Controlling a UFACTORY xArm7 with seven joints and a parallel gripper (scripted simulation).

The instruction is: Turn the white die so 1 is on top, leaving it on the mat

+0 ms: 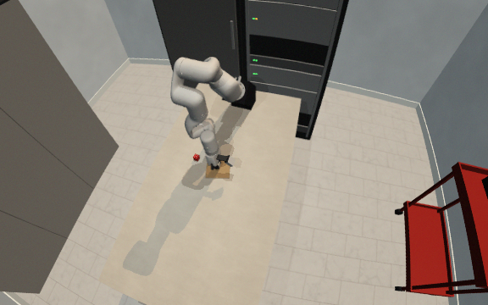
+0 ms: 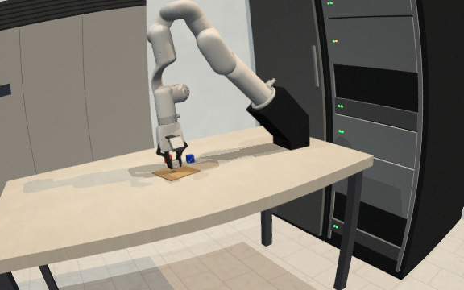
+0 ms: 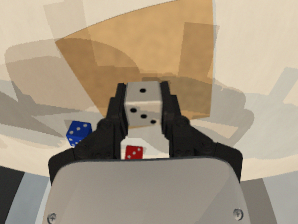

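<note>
The brown mat lies 40 mm below my hand. From my hand the other things lie so: red die: 150 mm to the right, 30 mm below; blue die: 90 mm behind, 100 mm to the right, 30 mm below; white die: 10 mm below.
</note>
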